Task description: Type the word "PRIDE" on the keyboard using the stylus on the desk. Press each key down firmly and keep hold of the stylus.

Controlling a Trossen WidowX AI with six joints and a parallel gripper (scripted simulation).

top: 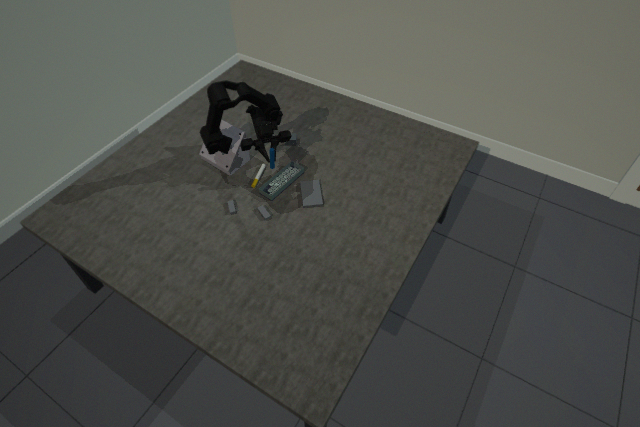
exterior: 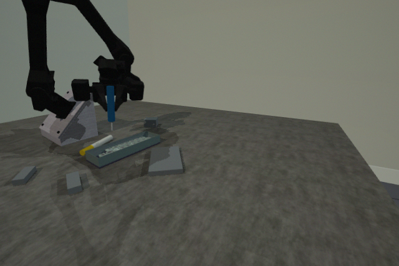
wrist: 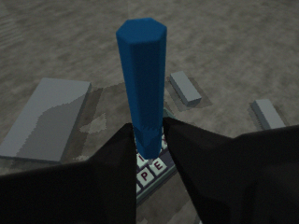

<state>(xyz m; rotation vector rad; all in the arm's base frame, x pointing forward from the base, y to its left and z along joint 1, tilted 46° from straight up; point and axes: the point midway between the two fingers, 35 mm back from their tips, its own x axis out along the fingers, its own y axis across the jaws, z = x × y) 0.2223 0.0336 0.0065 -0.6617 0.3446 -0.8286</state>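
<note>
My gripper tip is 110 mm above the yellow-and-white pen, 70 mm past it and 20 mm to the left of it. The rest, counted from my gripper tip: flat grey slab (150 mm ahead, 110 mm below, 30 mm to the left); then blue stylus (20 mm below).
</note>
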